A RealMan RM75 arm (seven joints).
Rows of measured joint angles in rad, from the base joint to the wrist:
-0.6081, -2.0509, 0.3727, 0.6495, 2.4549, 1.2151, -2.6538
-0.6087, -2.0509, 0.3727, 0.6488, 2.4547, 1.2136, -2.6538
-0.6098, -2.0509, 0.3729, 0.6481, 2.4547, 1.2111, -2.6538
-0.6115, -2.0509, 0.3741, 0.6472, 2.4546, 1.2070, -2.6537
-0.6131, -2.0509, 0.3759, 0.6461, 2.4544, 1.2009, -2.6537
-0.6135, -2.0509, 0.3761, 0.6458, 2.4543, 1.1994, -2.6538
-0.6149, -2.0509, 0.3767, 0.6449, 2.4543, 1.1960, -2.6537
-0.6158, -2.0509, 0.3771, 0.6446, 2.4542, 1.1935, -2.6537
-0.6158, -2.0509, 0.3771, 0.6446, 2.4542, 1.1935, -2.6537
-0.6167, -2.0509, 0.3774, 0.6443, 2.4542, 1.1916, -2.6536
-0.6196, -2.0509, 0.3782, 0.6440, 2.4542, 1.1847, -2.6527
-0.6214, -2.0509, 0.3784, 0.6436, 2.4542, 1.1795, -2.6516
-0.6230, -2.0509, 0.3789, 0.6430, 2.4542, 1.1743, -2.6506
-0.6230, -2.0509, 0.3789, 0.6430, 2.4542, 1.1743, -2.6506
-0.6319, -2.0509, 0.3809, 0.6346, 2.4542, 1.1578, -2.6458
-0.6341, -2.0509, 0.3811, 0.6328, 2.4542, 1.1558, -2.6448
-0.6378, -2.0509, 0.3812, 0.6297, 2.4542, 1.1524, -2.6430
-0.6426, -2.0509, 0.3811, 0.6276, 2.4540, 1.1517, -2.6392
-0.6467, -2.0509, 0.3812, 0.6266, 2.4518, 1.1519, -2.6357
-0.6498, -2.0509, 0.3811, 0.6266, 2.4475, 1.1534, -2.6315
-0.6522, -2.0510, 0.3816, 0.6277, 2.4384, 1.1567, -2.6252
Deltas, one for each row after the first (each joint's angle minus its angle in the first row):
-0.0006, 0.0000, 0.0000, -0.0007, -0.0002, -0.0015, 0.0000
-0.0017, 0.0000, 0.0002, -0.0014, -0.0002, -0.0040, 0.0000
-0.0034, 0.0000, 0.0014, -0.0023, -0.0003, -0.0081, 0.0001
-0.0050, 0.0000, 0.0032, -0.0034, -0.0005, -0.0142, 0.0001
-0.0054, 0.0000, 0.0034, -0.0037, -0.0006, -0.0157, 0.0000
-0.0068, 0.0000, 0.0040, -0.0046, -0.0006, -0.0191, 0.0001
-0.0077, 0.0000, 0.0044, -0.0049, -0.0007, -0.0216, 0.0001
-0.0077, 0.0000, 0.0044, -0.0049, -0.0007, -0.0216, 0.0001
-0.0086, 0.0000, 0.0047, -0.0052, -0.0007, -0.0235, 0.0002
-0.0115, 0.0000, 0.0055, -0.0055, -0.0007, -0.0304, 0.0011
-0.0133, 0.0000, 0.0057, -0.0059, -0.0007, -0.0356, 0.0022
-0.0149, 0.0000, 0.0062, -0.0065, -0.0007, -0.0408, 0.0032
-0.0149, 0.0000, 0.0062, -0.0065, -0.0007, -0.0408, 0.0032
-0.0238, 0.0000, 0.0082, -0.0149, -0.0007, -0.0573, 0.0080
-0.0260, 0.0000, 0.0084, -0.0167, -0.0007, -0.0593, 0.0090
-0.0297, 0.0000, 0.0085, -0.0198, -0.0007, -0.0627, 0.0108
-0.0345, 0.0000, 0.0084, -0.0219, -0.0009, -0.0634, 0.0146
-0.0386, 0.0000, 0.0085, -0.0229, -0.0031, -0.0632, 0.0181
-0.0417, 0.0000, 0.0084, -0.0229, -0.0074, -0.0617, 0.0223
-0.0441, -0.0001, 0.0089, -0.0218, -0.0165, -0.0584, 0.0286

